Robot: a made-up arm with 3 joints. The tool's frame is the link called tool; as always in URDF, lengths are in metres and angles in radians.
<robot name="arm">
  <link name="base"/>
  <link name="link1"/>
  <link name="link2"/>
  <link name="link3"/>
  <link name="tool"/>
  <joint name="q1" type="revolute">
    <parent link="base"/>
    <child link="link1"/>
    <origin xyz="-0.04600 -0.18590 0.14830" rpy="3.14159 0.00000 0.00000"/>
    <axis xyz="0 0 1"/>
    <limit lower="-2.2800" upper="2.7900"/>
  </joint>
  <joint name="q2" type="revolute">
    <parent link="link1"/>
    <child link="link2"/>
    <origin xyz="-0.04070 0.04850 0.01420" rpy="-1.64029 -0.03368 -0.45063"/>
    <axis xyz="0 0 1"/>
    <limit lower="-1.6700" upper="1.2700"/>
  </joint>
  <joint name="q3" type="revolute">
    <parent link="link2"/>
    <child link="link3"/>
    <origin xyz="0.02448 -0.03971 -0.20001" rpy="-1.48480 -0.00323 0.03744"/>
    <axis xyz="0 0 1"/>
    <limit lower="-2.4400" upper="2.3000"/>
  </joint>
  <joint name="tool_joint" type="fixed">
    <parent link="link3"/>
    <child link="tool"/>
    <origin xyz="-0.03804 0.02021 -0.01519" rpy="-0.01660 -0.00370 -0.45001"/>
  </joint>
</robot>
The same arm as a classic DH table. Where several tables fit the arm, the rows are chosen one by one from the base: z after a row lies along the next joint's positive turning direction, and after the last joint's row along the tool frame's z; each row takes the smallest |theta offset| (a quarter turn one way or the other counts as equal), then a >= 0, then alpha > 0; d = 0 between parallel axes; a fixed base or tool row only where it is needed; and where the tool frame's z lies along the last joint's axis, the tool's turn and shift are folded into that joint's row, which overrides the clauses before.
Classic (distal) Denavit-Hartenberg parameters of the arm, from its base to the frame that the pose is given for. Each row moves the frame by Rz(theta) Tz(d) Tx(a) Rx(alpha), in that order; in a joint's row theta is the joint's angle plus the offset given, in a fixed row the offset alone. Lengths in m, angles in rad.
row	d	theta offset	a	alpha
base (fixed)	0	1.3282	-0.1915	3.1416
q1	-0.1323	0.8752	-0.0578	-1.6403
q2	-0.1707	0.004	0.023	-1.4848
q3	-0.7017	-0.2337	-0.0417	-0.017
tool (fixed)	0.6459	-0.2196	0	0
Joint limits (rad, base to tool): -2.28..2.79 -1.67..1.27 -2.44..2.3

